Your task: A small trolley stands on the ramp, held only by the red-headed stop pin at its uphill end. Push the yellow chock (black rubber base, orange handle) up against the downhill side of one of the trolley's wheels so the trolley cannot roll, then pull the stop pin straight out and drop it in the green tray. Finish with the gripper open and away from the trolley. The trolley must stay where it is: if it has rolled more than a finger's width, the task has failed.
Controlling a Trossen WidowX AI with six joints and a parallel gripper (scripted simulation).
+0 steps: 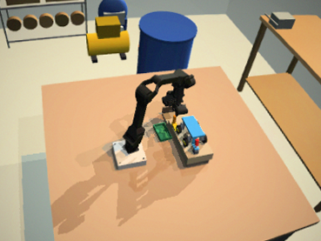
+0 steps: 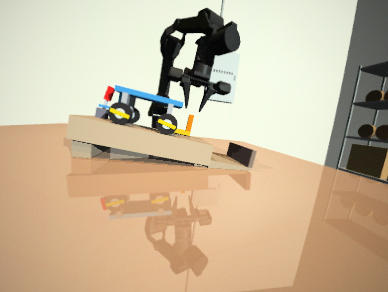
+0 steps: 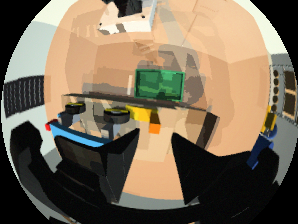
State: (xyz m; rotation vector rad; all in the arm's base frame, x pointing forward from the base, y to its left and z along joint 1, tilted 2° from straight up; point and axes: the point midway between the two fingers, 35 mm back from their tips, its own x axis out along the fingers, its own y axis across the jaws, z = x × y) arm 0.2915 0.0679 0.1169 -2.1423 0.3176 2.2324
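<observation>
Now: the red-headed stop pin 240 mm to the right of my gripper tip and 10 mm below it. Also, from my gripper tip: yellow chock 60 mm below, 30 mm to the right; blue-decked trolley 130 mm to the right, 40 mm ahead, 30 mm below.
</observation>
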